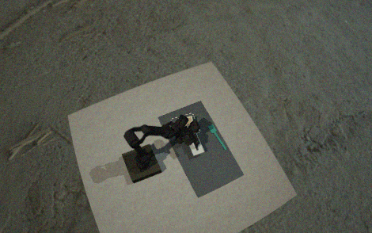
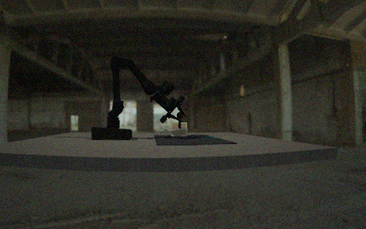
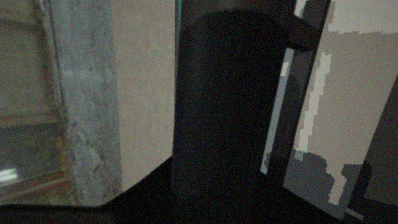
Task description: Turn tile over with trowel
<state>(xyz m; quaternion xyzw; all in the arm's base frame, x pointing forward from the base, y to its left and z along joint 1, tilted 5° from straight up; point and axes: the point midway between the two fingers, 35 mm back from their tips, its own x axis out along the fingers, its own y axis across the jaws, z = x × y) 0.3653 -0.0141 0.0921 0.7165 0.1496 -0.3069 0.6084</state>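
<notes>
My gripper tip is now 140 mm short of the small green trowel, 100 mm above it and 50 mm to the left of it. From my gripper tip the other things lie so: tile (120 mm to the left, 60 mm below); then dark grey mat (120 mm below, 50 mm to the right).
</notes>
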